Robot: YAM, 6 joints.
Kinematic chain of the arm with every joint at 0, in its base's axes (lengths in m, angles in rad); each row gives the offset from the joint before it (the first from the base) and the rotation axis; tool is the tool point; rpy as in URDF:
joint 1: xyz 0 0 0.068 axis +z
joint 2: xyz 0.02 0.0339 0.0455 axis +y
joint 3: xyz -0.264 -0.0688 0 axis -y
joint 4: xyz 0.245 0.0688 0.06 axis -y
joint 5: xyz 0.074 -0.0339 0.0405 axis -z
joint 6: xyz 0.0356 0 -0.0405 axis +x
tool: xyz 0 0 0 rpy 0 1.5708 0
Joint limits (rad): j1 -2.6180..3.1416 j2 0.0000..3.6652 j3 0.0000..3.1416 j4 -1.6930..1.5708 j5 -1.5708..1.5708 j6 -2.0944..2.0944
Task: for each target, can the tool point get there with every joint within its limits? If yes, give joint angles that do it. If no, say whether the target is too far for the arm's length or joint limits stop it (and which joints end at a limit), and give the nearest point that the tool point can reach.
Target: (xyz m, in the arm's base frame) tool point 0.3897 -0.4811 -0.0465
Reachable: yes | joints -0.9036 3.3199 2.8444 -0.0486 -0.2392 1.2941
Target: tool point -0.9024 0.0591 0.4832
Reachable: no: too far | nearest point -0.5961 0.0390 0.3549 | short by 0.333 m
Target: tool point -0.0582 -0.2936 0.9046
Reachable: no: too far | nearest point -0.0444 -0.2240 0.7036 | short by 0.213 m
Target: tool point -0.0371 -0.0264 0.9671
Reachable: no: too far | nearest point -0.0315 -0.0224 0.7391 | short by 0.228 m
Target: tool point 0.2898 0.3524 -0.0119
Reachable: yes | joints 0.8176 2.6005 1.6177 -0.3385 -0.9829 -0.2046
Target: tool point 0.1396 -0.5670 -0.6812
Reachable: no: too far | nearest point 0.0985 -0.4000 -0.3414 | short by 0.381 m
